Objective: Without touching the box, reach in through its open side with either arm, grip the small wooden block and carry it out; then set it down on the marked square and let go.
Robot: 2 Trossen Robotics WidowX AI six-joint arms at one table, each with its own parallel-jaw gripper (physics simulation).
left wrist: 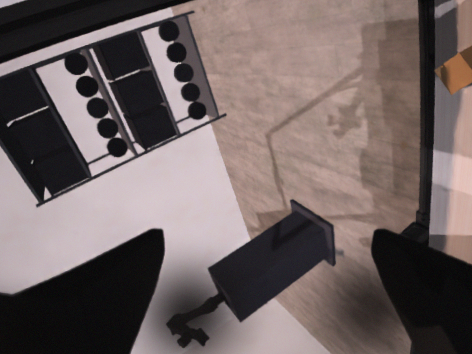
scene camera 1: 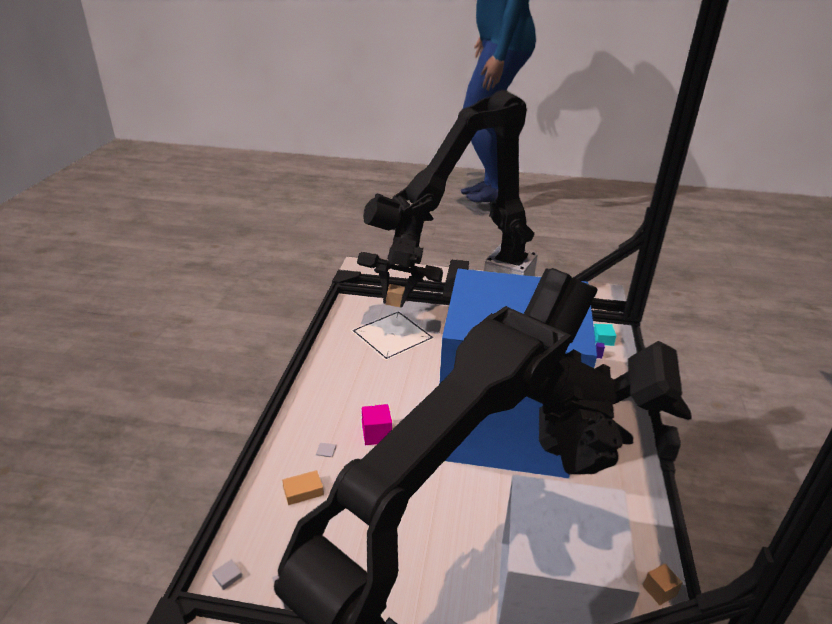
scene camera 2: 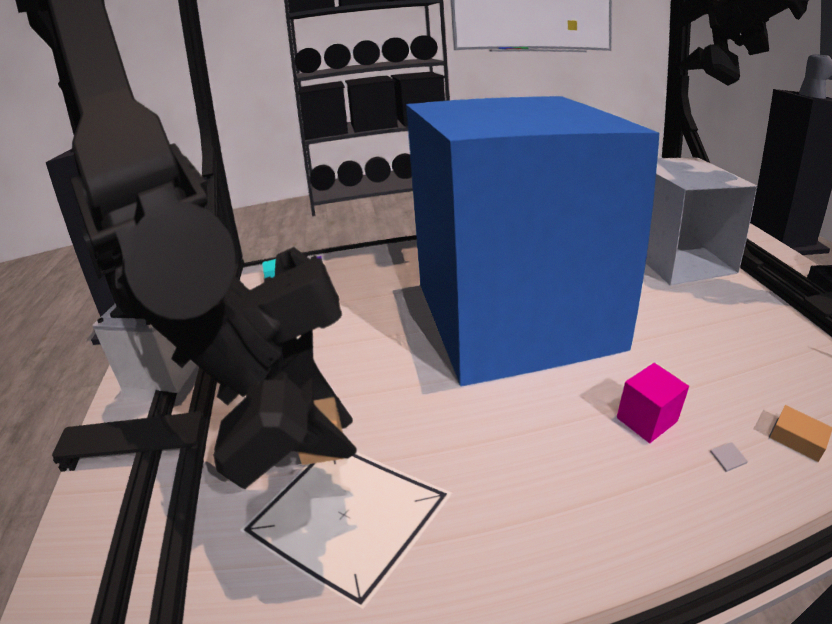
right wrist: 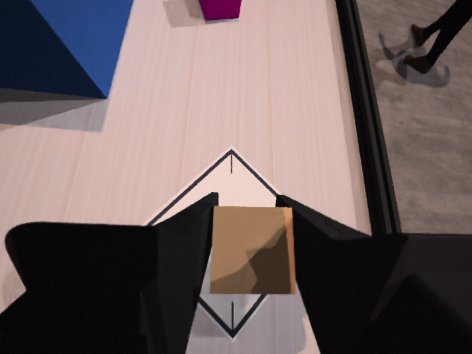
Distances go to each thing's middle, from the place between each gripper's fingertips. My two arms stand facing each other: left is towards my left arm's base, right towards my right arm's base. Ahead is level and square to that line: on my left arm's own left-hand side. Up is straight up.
The marked square (scene camera 2: 347, 524) lies 1 cm ahead of my right hand, 2 cm to the right of it and 9 cm below it. From my right hand the other things lie so: magenta cube (scene camera 2: 652, 400) (6 cm behind, 30 cm to the left, 7 cm below).
Now: left hand 42 cm short of the magenta cube, 24 cm to the left of it and 33 cm above it. From my left hand the other things lie so: marked square 48 cm ahead, 56 cm to the right, 35 cm below.
